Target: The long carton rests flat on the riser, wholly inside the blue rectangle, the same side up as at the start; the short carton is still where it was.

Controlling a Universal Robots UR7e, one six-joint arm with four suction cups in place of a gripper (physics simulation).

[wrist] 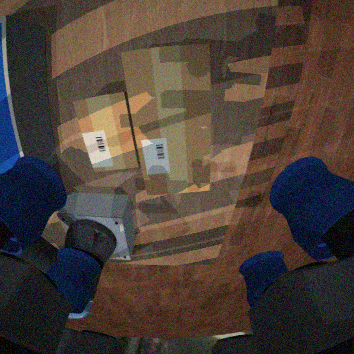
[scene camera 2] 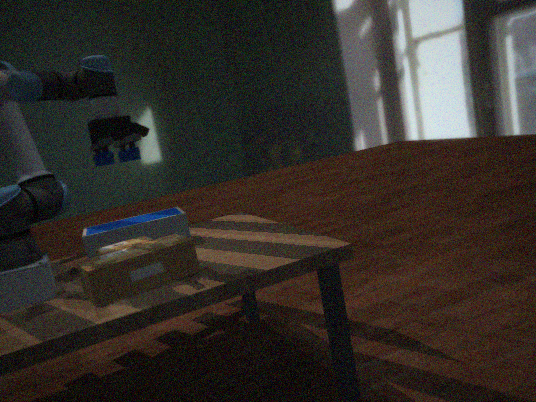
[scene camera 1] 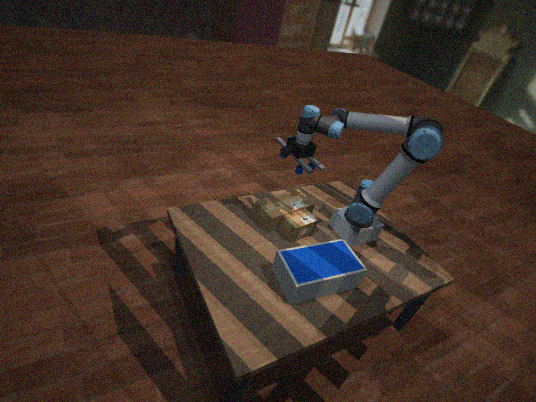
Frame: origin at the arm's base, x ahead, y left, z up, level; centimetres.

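Where they show: hand at its tool point: [wrist: 166, 238] [scene camera 2: 117, 162] [scene camera 1: 296, 163]; arm's base at its link origin: [wrist: 92, 236] [scene camera 2: 15, 263].
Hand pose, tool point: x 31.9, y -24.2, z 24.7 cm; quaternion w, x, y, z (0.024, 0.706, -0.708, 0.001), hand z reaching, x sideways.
Observation:
Things, the pixels of their top centre, and the offset from my tool point. Level surfaces: height alone.
- long carton at its top centre: [wrist: 172, 130] [scene camera 2: 135, 250] [scene camera 1: 286, 202] dx -0.8, dy -0.5, dz -25.5 cm
- short carton at its top centre: [wrist: 106, 135] [scene camera 2: 124, 244] [scene camera 1: 300, 217] dx -1.4, dy +12.7, dz -25.5 cm
- grey riser at its top centre: [scene camera 2: 133, 220] [scene camera 1: 322, 260] dx +7.8, dy +41.9, dz -23.4 cm
- blue rectangle at its top centre: [scene camera 2: 133, 220] [scene camera 1: 322, 260] dx +7.8, dy +41.9, dz -23.4 cm
- table at its surface level: dz -35.4 cm
The long carton [scene camera 1: 270, 210] [scene camera 2: 115, 284] [wrist: 170, 110] lies flat on the table, label side up in the wrist view. The short carton [scene camera 1: 295, 230] [wrist: 107, 120] lies beside it, a thin dark gap between them in the wrist view; in scene camera 2 it is largely hidden behind the long carton. The grey riser [scene camera 1: 325, 288] [scene camera 2: 165, 225] [wrist: 32, 75] has a blue rectangle [scene camera 1: 320, 260] [scene camera 2: 135, 221] [wrist: 5, 110] with a pale border on top, and no carton on it. My gripper [scene camera 1: 299, 162] [scene camera 2: 117, 156] is open, its blue suction cups hanging empty, well above the cartons.
The arm's grey base [scene camera 1: 345, 229] [scene camera 2: 25, 285] [wrist: 100, 205] stands on the table [scene camera 1: 225, 260] [scene camera 2: 270, 260], near the cartons and the riser. Striped shadows and bright patches cross the table and the cartons. The table's edge shows to the right of the long carton in the wrist view.

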